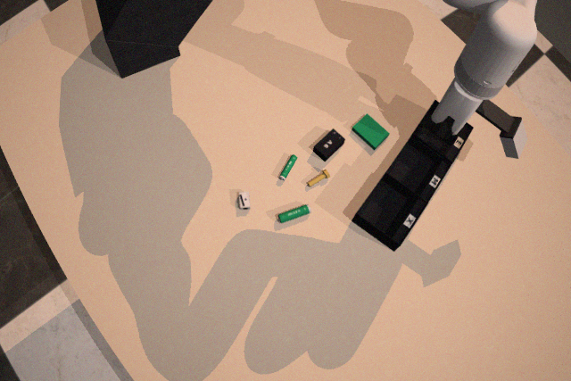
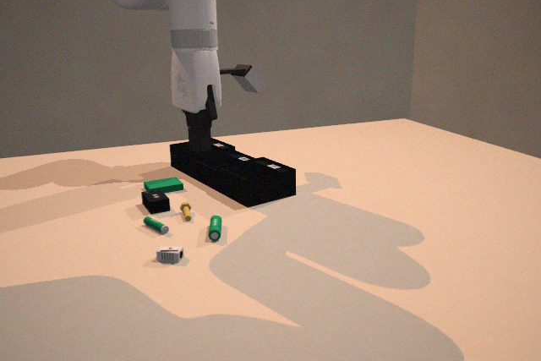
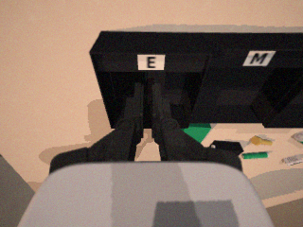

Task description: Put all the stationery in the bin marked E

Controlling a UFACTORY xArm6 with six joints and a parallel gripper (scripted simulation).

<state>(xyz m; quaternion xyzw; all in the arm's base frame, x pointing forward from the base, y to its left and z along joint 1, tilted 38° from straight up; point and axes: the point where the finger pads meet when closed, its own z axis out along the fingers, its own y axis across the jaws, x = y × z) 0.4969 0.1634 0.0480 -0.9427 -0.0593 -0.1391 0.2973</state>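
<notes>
The green eraser lies 80 mm behind my hand, 90 mm to the right of it and 50 mm below it. From my hand the other things lie so: black bin row: 20 mm ahead, 80 mm to the right, 30 mm below; then yellow bolt: 80 mm behind, 200 mm to the right, 50 mm below; then black 9 V battery: 110 mm behind, 150 mm to the right, 40 mm below.
</notes>
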